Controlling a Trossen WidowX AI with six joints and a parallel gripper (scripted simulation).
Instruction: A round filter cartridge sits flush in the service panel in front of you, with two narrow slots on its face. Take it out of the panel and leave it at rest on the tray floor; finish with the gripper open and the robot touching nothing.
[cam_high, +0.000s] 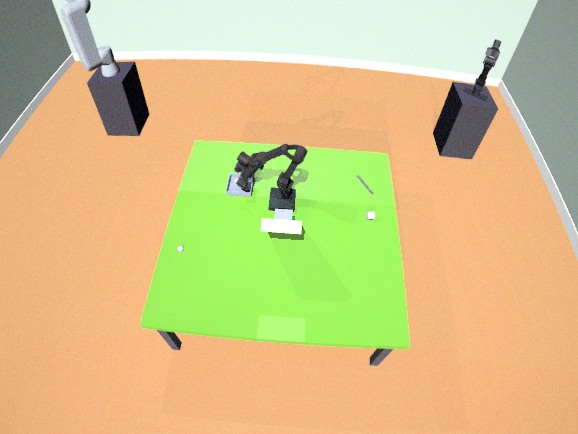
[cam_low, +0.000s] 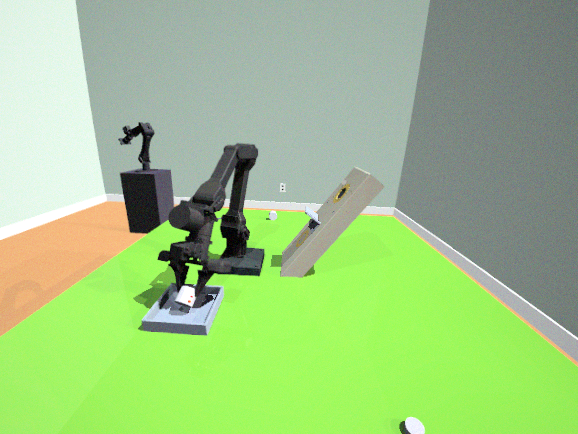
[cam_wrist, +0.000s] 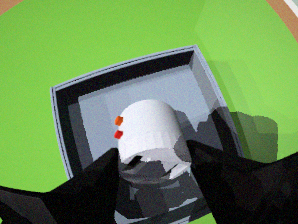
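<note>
The round filter cartridge lies right at my gripper tip. From my gripper tip the other things lie so: service panel: 390 mm ahead, 270 mm to the left, 140 mm above; grey tray: 40 mm below, 10 mm to the right; small white cube: 760 mm to the left, 170 mm ahead, 30 mm below.
</note>
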